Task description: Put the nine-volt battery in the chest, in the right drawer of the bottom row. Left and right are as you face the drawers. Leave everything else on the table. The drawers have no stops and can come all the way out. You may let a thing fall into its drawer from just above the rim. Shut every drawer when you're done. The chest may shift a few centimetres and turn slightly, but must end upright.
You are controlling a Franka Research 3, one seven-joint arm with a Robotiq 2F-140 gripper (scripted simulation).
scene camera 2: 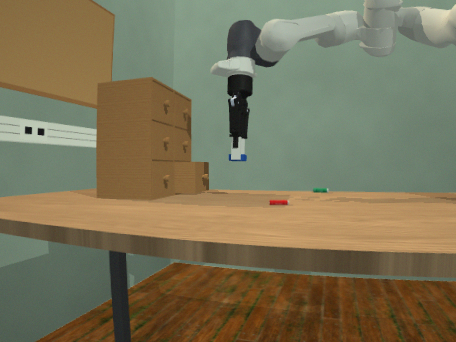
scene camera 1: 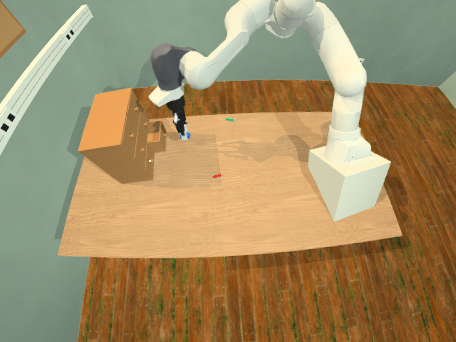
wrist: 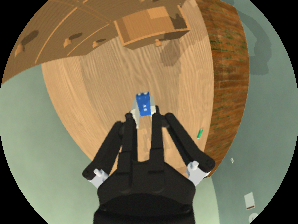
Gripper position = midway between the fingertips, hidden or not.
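Note:
Scene camera 2 gives me my gripper (scene camera 2: 237,160), along with a wooden chest (scene camera 2: 124,158) and a drawer (scene camera 2: 190,177). In scene camera 1 I see the chest as well (scene camera 1: 101,141). The wrist view, for its part, shows my gripper (wrist: 144,103).

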